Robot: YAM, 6 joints.
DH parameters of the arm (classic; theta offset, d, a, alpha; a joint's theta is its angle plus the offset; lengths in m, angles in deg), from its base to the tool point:
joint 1: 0 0.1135 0.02 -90
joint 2: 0 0 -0.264 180
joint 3: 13.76 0 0.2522 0
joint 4: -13.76 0 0.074 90
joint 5: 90 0 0 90
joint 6: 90 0.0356 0 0
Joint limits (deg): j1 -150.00..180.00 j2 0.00..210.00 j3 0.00..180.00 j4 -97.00..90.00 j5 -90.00..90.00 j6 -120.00..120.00
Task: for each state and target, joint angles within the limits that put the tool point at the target. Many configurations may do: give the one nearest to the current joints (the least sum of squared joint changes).
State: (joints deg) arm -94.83 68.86 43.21 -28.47 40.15 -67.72
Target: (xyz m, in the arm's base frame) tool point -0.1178 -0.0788 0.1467
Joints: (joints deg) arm -135.46 60.17 23.08 -41.72 48.03 -67.72
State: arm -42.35 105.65 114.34 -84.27 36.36 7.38
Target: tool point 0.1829 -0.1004 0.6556
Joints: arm -24.07 94.55 155.11 -40.49 28.64 7.38
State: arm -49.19 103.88 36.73 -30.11 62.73 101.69
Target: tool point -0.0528 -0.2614 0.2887
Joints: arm -94.31 75.19 57.56 -28.54 68.01 101.69
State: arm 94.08 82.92 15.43 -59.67 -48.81 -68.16
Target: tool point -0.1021 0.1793 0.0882
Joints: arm 112.14 100.85 37.58 -44.04 -49.35 -68.16
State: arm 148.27 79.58 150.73 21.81 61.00 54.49
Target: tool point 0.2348 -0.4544 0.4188
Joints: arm 114.36 33.39 169.94 22.42 48.06 54.49
